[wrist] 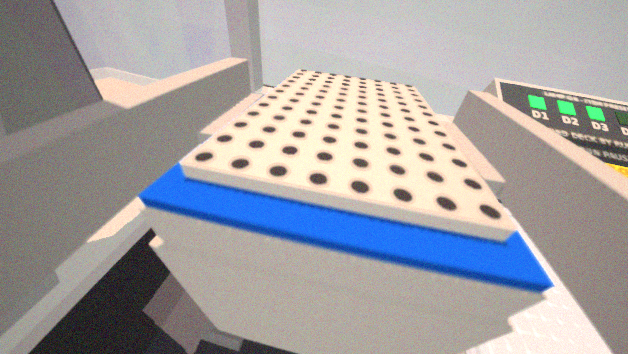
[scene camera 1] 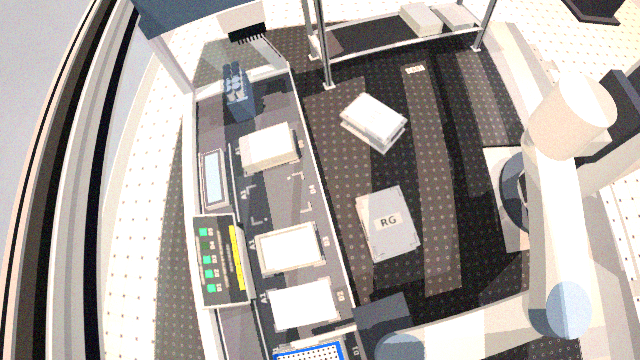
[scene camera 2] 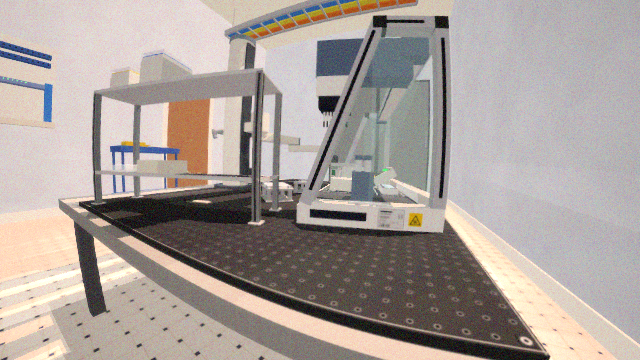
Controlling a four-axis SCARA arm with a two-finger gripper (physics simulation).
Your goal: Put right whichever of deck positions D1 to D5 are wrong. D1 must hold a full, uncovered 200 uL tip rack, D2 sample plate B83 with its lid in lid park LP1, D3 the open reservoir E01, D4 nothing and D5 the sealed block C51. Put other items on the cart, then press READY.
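Places are measured from the arm's base along level axes (x ahead, y left, z up), in millimetres.
Pixels of known places: gripper, fingertip midpoint: (wrist: 350, 95); arm's base at its link origin: (scene camera 2: 235, 187).
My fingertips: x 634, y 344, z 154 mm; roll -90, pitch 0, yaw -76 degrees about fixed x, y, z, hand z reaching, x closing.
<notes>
For each thing: its top centre in the pictures, then the offset to it from my fingertips. "spot": a spot on its surface instead.
- blue-rimmed tip rack at its top centre: (wrist: 351, 105) (scene camera 2: 353, 164) dx -17, dy -5, dz +1 mm
- white plate at its top centre: (wrist: 517, 270) (scene camera 1: 301, 305) dx +9, dy -126, dz -82 mm
- cream block at its top centre: (scene camera 1: 264, 143) (scene camera 2: 348, 178) dx +84, dy -490, dz -49 mm
- lamp panel at a spot on its surface: (scene camera 1: 225, 260) spot: dx +158, dy -216, dz -36 mm
- grey item marked RG at its top centre: (scene camera 1: 388, 220) (scene camera 2: 307, 180) dx -182, dy -296, dz -86 mm
- white stacked item at its top centre: (scene camera 1: 374, 114) dx -181, dy -569, dz -84 mm
- deck enclosure at a spot on its surface: (scene camera 2: 370, 220) spot: dx +216, dy -780, dz -122 mm
My gripper (wrist: 350, 95) is shut on the blue-rimmed tip rack (wrist: 320, 265) (scene camera 1: 311, 354), one finger along each long side. The rack is uncovered, its cream top showing rows of dark round holes. Scene camera 1 shows it at D1, partly cut off; whether it is raised is unclear. A white plate (scene camera 1: 302, 305) lies at D2, its corner showing in the wrist view (wrist: 560, 312). An open, pale-walled reservoir (scene camera 1: 290, 248) is at D3. D4 (scene camera 1: 280, 202) is bare. A cream block (scene camera 1: 269, 146) is at D5. The lamp panel (scene camera 1: 225, 260) shows D1, D2, D3 and D5 green, D4 dark.
A grey item marked RG (scene camera 1: 387, 222) and a white stacked item (scene camera 1: 374, 122) lie outside the deck. A blue tube holder (scene camera 1: 240, 100) (scene camera 2: 362, 186) stands beyond D5. A shelf rack (scene camera 1: 326, 50) (scene camera 2: 257, 150) stands nearby. The deck enclosure (scene camera 2: 370, 220) has slanted posts.
</notes>
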